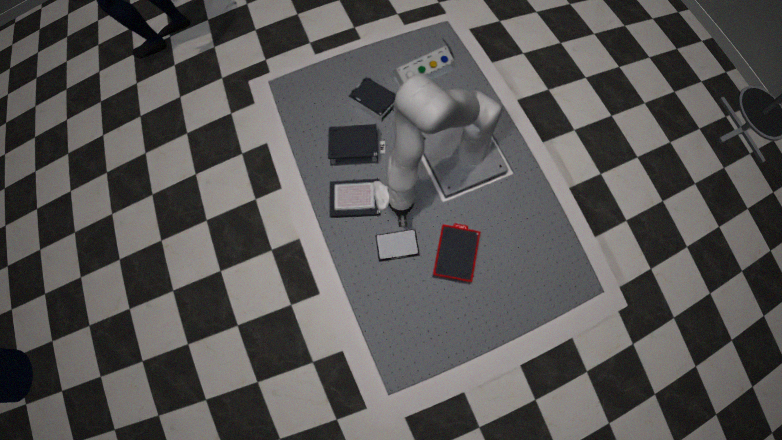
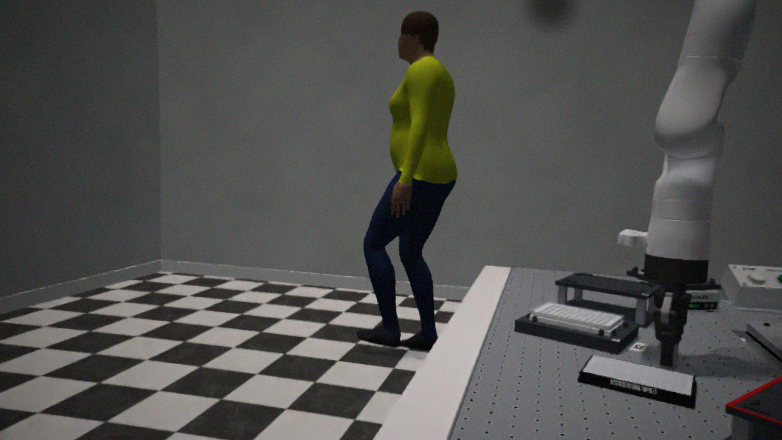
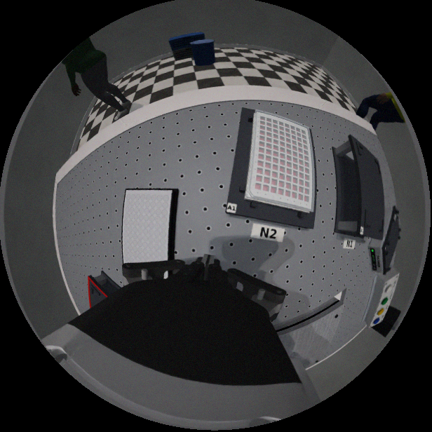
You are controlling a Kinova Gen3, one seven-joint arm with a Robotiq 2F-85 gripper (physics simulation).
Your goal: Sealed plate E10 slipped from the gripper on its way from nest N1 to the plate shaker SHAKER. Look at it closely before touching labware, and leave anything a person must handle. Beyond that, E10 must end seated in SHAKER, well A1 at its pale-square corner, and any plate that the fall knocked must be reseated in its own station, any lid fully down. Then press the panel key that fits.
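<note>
A dark plate with a pale sealed top lies flat on the table; its long side has a barcode label, too small to read. My gripper is shut and empty, above the table beside that plate. A clear-edged plate with pink wells is on nest N2; whether it and any lid are fully down I cannot tell. Nest N1 has a raised dark top. The shaker stands turned beyond it.
The key panel has white, green, yellow and blue keys. A red-edged dark tray stands near the sealed plate. A person in yellow and one in green are beyond the table edge.
</note>
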